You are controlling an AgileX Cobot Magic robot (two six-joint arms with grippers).
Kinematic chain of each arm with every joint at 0, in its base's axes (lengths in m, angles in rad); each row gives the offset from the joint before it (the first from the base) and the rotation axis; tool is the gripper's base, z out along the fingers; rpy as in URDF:
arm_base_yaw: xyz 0 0 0.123 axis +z
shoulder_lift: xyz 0 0 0 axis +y
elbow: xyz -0.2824 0 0.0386 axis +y
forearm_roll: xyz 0.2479 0 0.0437 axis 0.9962 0 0.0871
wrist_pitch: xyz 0 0 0 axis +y
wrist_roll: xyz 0.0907 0 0.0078 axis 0.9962 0 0.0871
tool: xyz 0 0 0 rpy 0 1.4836 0
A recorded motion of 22 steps. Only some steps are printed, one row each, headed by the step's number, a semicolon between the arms.
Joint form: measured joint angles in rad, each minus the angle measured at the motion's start. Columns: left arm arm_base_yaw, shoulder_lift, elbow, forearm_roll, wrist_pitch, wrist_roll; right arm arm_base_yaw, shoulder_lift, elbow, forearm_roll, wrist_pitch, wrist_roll.
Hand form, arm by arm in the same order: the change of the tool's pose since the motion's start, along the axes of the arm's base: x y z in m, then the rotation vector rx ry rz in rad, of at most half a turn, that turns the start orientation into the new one. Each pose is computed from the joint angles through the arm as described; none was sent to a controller.
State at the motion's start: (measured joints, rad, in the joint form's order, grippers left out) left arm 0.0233 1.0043 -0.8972 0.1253 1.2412 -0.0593; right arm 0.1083 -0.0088 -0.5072 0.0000 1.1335 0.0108
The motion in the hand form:
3: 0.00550 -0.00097 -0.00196 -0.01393 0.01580 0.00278; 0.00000 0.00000 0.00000 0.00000 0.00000 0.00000
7: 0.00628 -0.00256 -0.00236 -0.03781 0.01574 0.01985; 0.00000 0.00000 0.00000 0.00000 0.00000 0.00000
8: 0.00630 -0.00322 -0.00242 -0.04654 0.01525 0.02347; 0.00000 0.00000 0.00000 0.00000 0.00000 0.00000
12: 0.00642 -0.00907 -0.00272 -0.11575 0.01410 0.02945; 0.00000 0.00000 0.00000 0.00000 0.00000 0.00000
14: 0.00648 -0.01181 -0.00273 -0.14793 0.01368 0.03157; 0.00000 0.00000 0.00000 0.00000 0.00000 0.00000
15: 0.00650 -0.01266 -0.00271 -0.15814 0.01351 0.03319; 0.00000 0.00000 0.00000 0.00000 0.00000 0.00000
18: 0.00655 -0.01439 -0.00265 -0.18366 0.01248 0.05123; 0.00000 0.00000 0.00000 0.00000 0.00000 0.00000
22: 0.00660 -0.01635 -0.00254 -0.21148 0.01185 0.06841; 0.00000 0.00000 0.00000 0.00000 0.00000 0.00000
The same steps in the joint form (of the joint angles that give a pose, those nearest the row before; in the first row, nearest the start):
3: 0.0000 0.0255 -0.0082 -0.0128 -0.0008 -0.0027; 0.0000 0.0000 0.0000 0.0000 0.0000 0.0000
7: 0.0000 0.0290 -0.0095 -0.0315 -0.0008 -0.0200; 0.0000 0.0000 0.0000 0.0000 0.0000 0.0000
8: 0.0000 0.0290 -0.0095 -0.0392 -0.0008 -0.0236; 0.0000 0.0000 0.0000 0.0000 0.0000 0.0000
12: 0.0000 0.0290 -0.0095 -0.1073 -0.0008 -0.0276; 0.0000 0.0000 0.0000 0.0000 0.0000 0.0000
14: 0.0000 0.0290 -0.0095 -0.1391 -0.0008 -0.0288; 0.0000 0.0000 0.0000 0.0000 0.0000 0.0000
15: 0.0000 0.0290 -0.0095 -0.1489 -0.0008 -0.0302; 0.0000 0.0000 0.0000 0.0000 0.0000 0.0000
18: 0.0000 0.0290 -0.0095 -0.1691 -0.0008 -0.0484; 0.0000 0.0000 0.0000 0.0000 0.0000 0.0000
22: 0.0000 0.0290 -0.0095 -0.1919 -0.0008 -0.0656; 0.0000 0.0000 0.0000 0.0000 0.0000 0.0000

